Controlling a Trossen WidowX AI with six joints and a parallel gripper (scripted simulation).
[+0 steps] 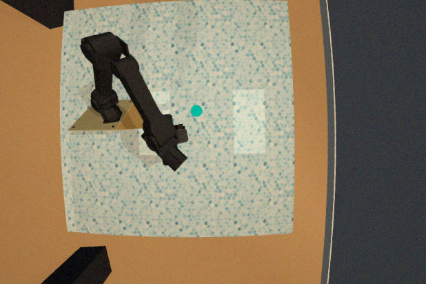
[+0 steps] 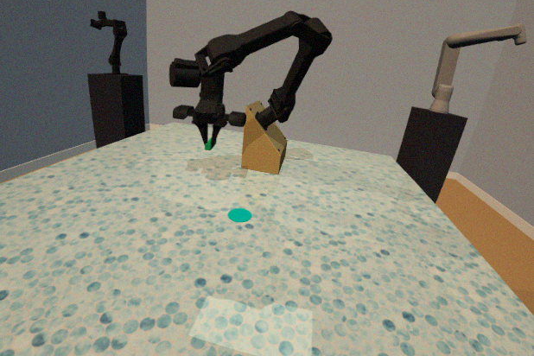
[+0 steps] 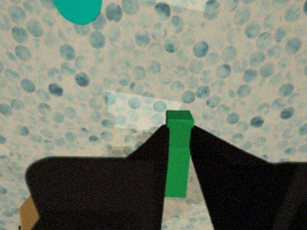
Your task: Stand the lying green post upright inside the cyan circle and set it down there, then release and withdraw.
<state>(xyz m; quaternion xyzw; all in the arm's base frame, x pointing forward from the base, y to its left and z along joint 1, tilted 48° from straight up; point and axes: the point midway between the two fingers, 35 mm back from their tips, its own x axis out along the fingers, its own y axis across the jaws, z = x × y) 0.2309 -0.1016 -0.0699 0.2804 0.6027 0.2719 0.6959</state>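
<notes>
Right now the cyan circle is 140 mm below my gripper tip, 120 mm to the left of it and 100 mm ahead of it. From my gripper tip the other things lie so: green post (20 mm behind).
</notes>
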